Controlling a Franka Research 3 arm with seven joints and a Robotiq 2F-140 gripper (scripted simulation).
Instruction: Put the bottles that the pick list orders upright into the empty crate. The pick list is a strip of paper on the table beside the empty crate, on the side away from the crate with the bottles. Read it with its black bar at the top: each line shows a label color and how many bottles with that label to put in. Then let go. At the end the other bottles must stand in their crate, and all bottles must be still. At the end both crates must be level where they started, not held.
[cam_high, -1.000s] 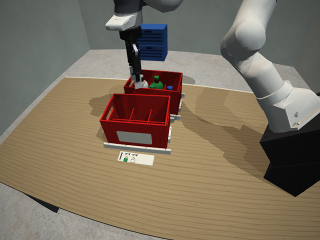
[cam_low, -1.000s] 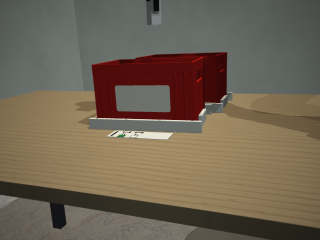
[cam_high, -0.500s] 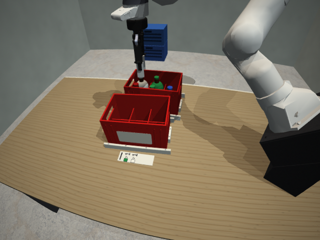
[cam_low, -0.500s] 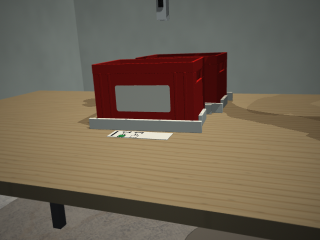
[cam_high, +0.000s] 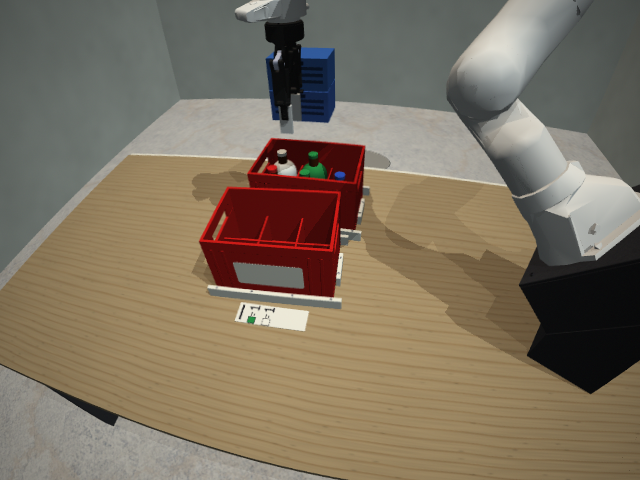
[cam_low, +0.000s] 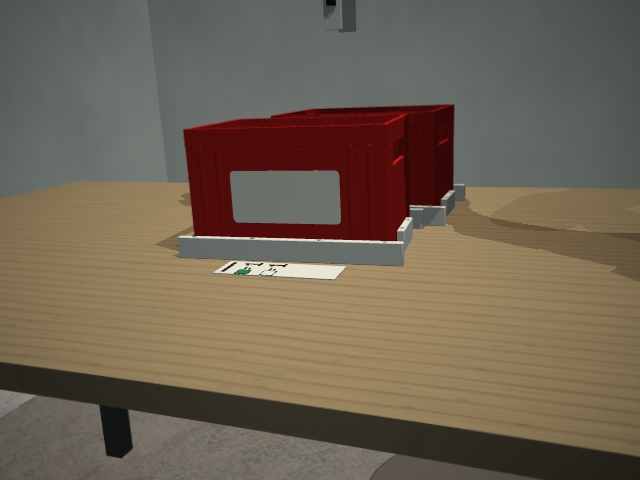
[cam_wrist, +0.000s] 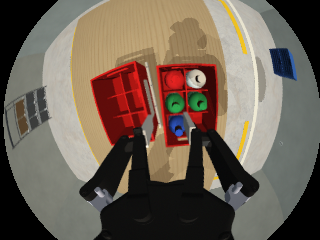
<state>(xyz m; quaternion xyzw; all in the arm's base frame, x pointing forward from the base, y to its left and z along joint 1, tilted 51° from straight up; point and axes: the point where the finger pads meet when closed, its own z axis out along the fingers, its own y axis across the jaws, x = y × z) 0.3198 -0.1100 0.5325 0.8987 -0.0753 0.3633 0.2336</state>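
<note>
Right now the white-label bottle is 3 cm ahead of my hand, 13 cm to the right of it and 24 cm below it. From my hand the other things lie so: blue-capped bottle (11 cm behind, 1 cm to the left, 24 cm below); pick list (10 cm ahead, 28 cm to the left, 33 cm below); red-capped bottle (6 cm ahead, 6 cm to the right, 24 cm below).
</note>
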